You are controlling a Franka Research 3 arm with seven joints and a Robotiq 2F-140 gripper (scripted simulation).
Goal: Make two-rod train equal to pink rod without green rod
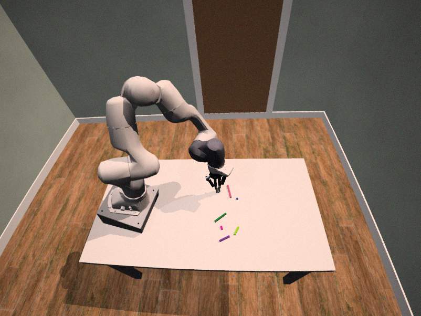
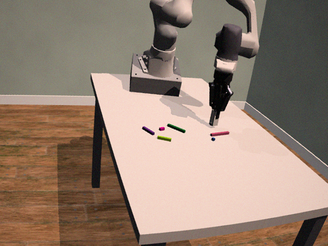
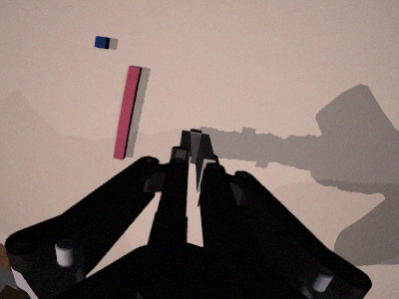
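The purple rod lies 20 mm behind my hand, 290 mm to the right of it and 40 mm below it. The rest, counted from my hand: blue rod (100 mm ahead, 70 mm to the right, 40 mm below); pink rod (70 mm ahead, 10 mm to the right, 40 mm below); grey rod (30 mm below).
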